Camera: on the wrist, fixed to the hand. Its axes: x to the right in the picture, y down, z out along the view.
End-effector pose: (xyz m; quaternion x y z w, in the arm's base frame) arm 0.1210 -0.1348 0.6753 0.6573 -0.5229 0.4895 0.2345
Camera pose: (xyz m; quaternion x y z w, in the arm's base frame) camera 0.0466 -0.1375 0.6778 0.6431 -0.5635 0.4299 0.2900
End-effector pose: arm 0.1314 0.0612 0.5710 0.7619 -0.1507 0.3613 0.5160
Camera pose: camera 0.0826 0.0584 0.6271 0.7175 -0.1841 0.3328 0.5836
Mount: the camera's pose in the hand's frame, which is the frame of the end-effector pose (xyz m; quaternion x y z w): 0.0054 0.0686 -0.0284 -0.0908 -0.0127 -0.0070 0.9958
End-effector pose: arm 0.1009 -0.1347 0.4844 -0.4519 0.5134 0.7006 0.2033
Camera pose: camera 0.0588 -0.1881 0.5148 -0.4631 0.4419 0.7486 0.1728
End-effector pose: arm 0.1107 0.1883 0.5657 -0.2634 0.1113 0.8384 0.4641
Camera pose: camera 0.0606 0.1426 0.5350 -0.2945 0.0270 0.8450 0.4455
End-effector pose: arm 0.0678 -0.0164 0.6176 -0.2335 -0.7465 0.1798 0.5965
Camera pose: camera 0.1037 0.0430 0.5908 -0.2792 -0.7689 0.1101 0.5646
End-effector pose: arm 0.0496 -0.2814 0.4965 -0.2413 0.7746 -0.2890 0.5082
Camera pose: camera 0.0158 -0.2301 0.4545 -0.2955 0.7894 -0.2179 0.4919
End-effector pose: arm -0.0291 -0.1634 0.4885 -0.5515 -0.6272 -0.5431 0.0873
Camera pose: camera 0.0089 -0.1958 0.5437 -0.5596 -0.5802 -0.5913 0.0251
